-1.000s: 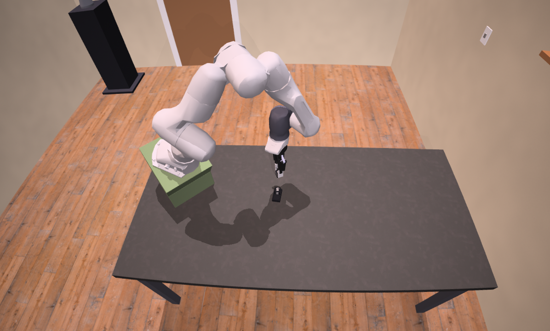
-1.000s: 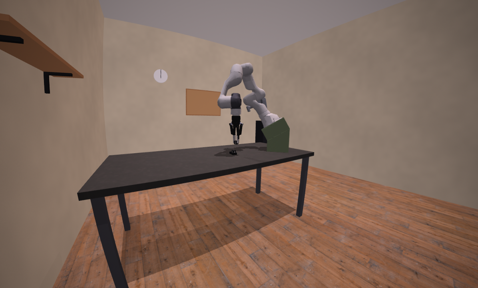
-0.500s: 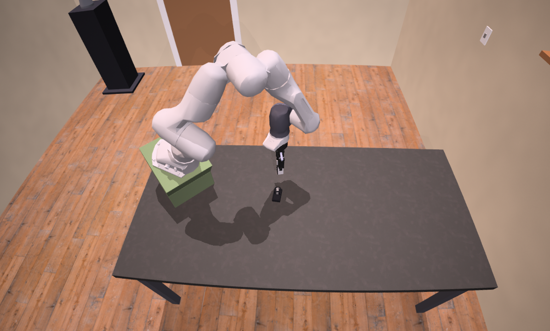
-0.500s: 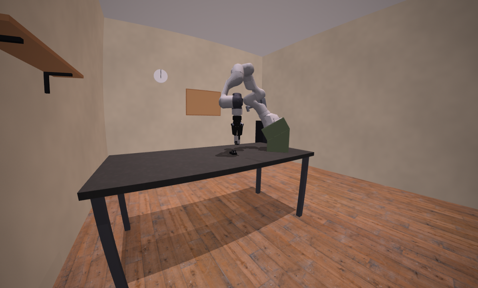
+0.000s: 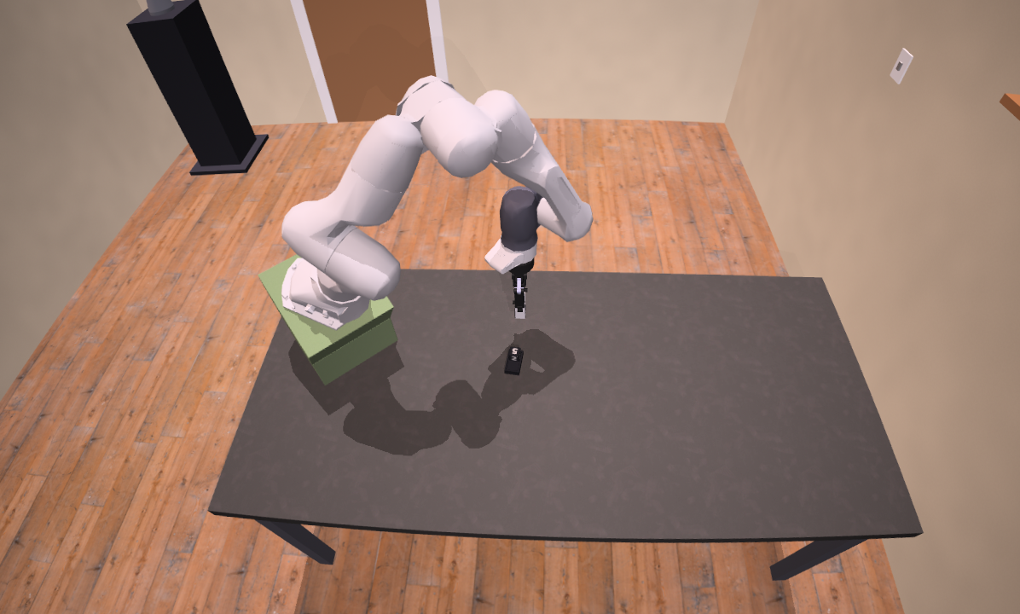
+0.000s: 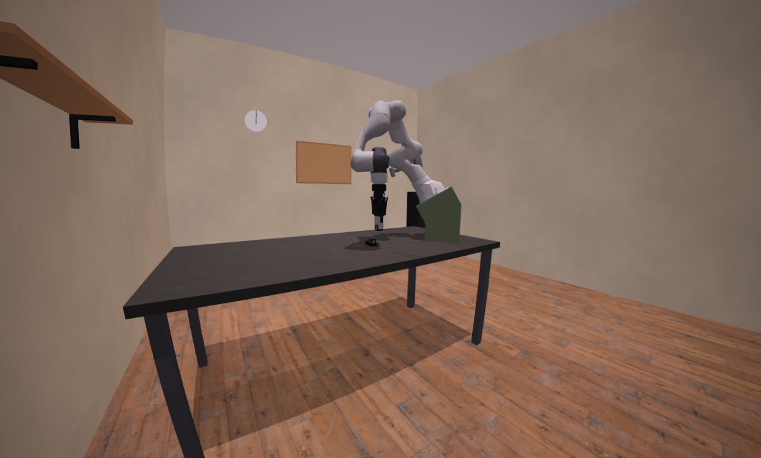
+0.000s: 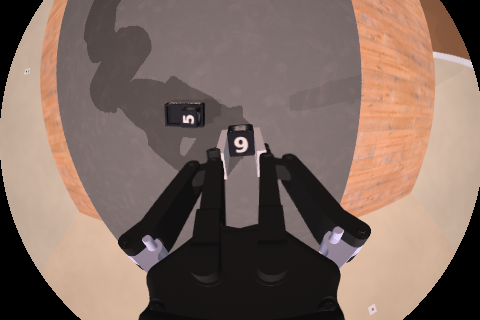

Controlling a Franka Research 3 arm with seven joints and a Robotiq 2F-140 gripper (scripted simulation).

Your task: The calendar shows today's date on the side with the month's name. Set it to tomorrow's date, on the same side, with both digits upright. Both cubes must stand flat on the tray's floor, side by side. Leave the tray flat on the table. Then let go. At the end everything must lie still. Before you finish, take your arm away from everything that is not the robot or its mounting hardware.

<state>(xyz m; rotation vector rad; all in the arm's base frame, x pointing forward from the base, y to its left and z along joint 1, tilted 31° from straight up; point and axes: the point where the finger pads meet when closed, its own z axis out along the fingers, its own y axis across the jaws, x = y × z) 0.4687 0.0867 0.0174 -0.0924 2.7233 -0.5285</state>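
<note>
Now: the black tray 2 cm behind my hand, 10 cm to the right of it and 13 cm below it. Round my hand: dark date cube 3 cm below.
</note>
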